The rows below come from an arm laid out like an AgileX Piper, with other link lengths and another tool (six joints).
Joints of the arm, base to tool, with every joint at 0 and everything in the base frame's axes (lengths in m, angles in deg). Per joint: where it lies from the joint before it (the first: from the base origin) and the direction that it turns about. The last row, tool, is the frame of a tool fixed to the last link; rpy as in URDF.
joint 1: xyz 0 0 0.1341 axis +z
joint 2: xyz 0 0 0 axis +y
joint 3: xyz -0.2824 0 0.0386 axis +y
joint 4: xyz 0.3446 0 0.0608 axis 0.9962 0 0.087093
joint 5: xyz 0 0 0 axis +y
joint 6: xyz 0.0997 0 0.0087 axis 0.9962 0 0.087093
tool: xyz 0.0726 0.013 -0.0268 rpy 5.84 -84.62 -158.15
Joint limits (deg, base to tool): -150..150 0..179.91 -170..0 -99.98..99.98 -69.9..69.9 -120..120
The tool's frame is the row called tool.
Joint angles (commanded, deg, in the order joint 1, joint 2, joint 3, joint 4, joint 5, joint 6), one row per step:
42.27 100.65 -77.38 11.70 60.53 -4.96
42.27 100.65 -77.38 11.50 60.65 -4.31
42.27 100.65 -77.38 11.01 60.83 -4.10
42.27 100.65 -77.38 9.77 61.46 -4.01
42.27 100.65 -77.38 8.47 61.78 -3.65
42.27 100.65 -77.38 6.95 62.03 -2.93
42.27 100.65 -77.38 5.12 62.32 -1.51
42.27 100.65 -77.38 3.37 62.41 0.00
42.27 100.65 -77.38 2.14 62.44 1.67
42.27 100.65 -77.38 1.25 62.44 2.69
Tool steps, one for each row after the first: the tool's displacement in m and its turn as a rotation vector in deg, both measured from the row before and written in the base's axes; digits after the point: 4 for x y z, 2 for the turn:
-0.0001 -0.0003 0.0000 -0.19 0.14 -0.54
0.0004 -0.0013 -0.0003 -0.45 -0.12 -0.02
0.0006 -0.0039 -0.0008 -1.26 -0.29 0.41
0.0014 -0.0033 -0.0007 -1.10 -0.51 0.11
0.0020 -0.0035 -0.0007 -1.19 -0.63 -0.20
0.0023 -0.0038 -0.0007 -1.39 -0.69 -0.79
0.0027 -0.0032 -0.0006 -1.17 -0.81 -0.93
0.0019 -0.0018 -0.0003 -0.73 -0.53 -1.26
0.0015 -0.0014 -0.0002 -0.52 -0.44 -0.73

